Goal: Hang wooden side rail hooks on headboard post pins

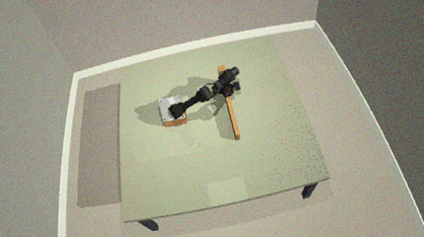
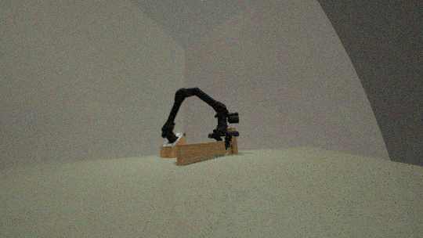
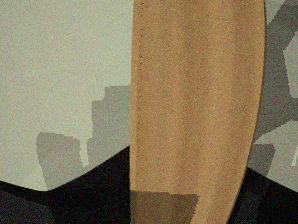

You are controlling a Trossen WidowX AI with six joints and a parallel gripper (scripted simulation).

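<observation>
Right now the wooden headboard post is 130 mm to the left of my gripper tip and 50 mm above it.
</observation>
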